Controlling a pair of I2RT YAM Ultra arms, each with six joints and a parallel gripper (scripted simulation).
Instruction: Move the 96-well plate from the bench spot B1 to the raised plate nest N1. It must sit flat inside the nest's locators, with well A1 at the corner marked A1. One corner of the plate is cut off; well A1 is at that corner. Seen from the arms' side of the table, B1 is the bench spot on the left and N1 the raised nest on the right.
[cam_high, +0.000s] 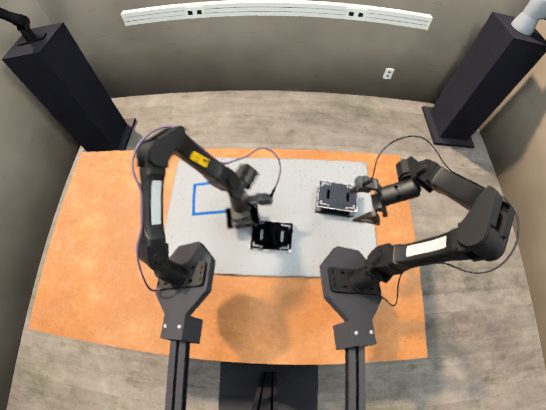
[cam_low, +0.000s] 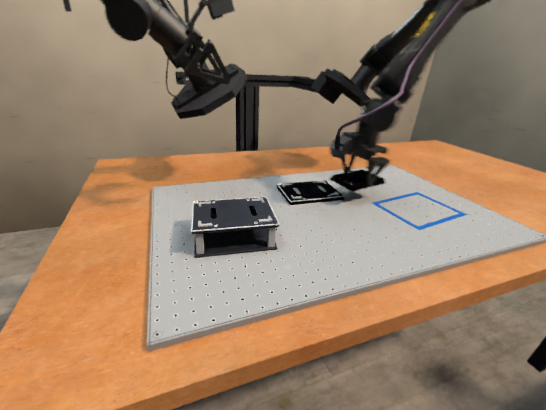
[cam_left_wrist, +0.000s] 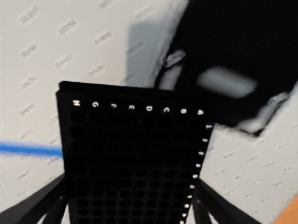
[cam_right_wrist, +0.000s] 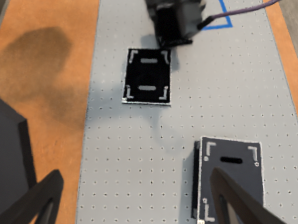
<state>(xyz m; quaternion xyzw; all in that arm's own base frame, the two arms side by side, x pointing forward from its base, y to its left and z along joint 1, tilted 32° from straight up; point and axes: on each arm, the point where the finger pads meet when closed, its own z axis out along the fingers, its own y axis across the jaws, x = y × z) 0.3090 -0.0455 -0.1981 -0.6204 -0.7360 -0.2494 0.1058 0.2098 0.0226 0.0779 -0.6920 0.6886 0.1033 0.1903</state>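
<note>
My right hand is 360 mm to the right of the black 96-well plate, 250 mm above it and 60 mm short of it.
</note>
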